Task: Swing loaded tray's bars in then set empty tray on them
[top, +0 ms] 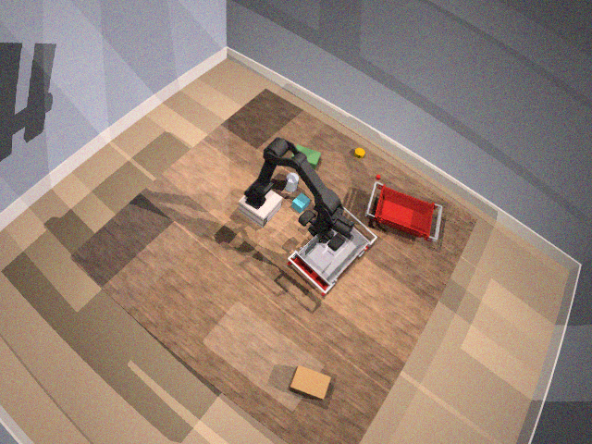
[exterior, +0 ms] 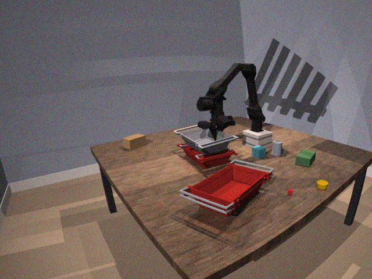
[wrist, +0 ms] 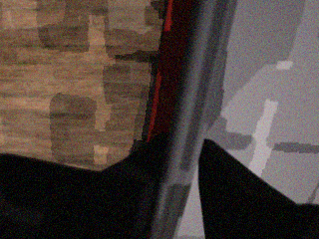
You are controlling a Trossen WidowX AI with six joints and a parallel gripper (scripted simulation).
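My gripper tip is 70 mm short of the grey tray, 30 mm below it and 10 mm to the left of it. Round my gripper tip: teal cube: 160 mm behind, 150 mm to the left, 60 mm below; green block: 390 mm to the left, 270 mm behind, 70 mm below; grey cylinder: 250 mm behind, 210 mm to the left, 50 mm below.
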